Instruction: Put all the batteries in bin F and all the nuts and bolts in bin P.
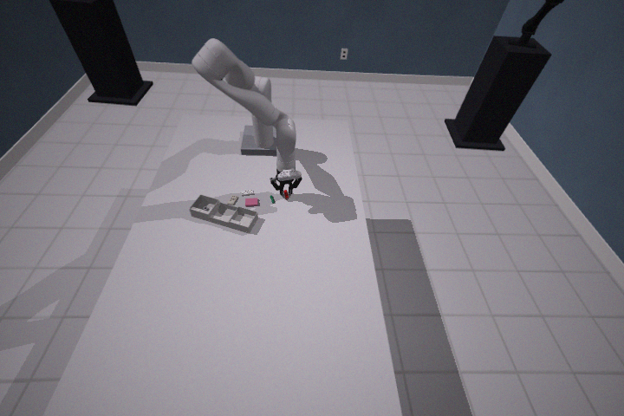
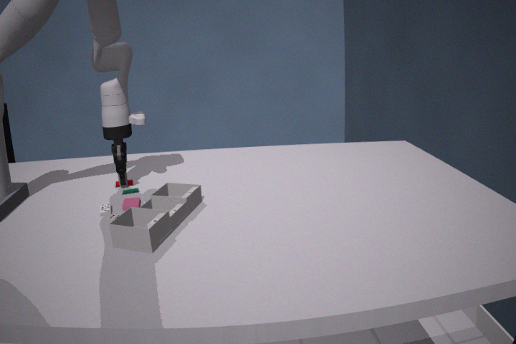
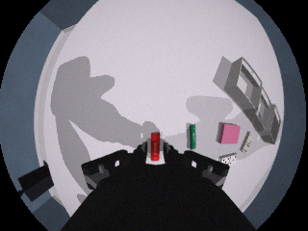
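Now: the red battery 2 cm below my hand. From my hand the other things lie so: pink block 6 cm ahead, 14 cm to the right, 2 cm below; then green battery 3 cm ahead, 6 cm to the right, 2 cm below; then cream domino-like tile 5 cm ahead, 22 cm to the right, 2 cm below.
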